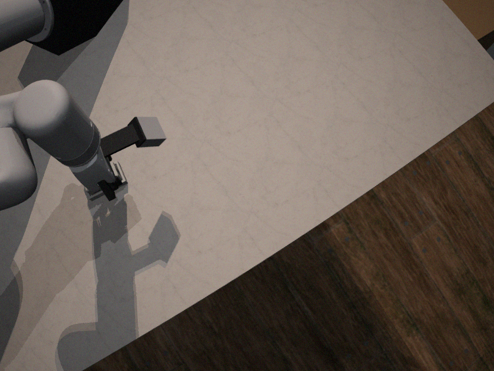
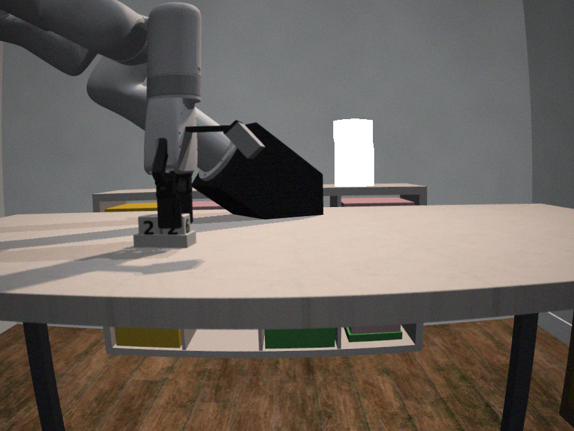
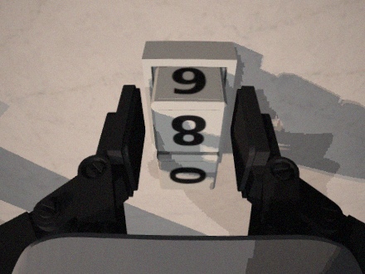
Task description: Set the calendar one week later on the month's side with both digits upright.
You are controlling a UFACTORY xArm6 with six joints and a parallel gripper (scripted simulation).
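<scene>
My gripper is now 2 cm above the white cube. Also, from my hand: grey tray 1 cm behind, 2 cm to the right, 4 cm below.
</scene>
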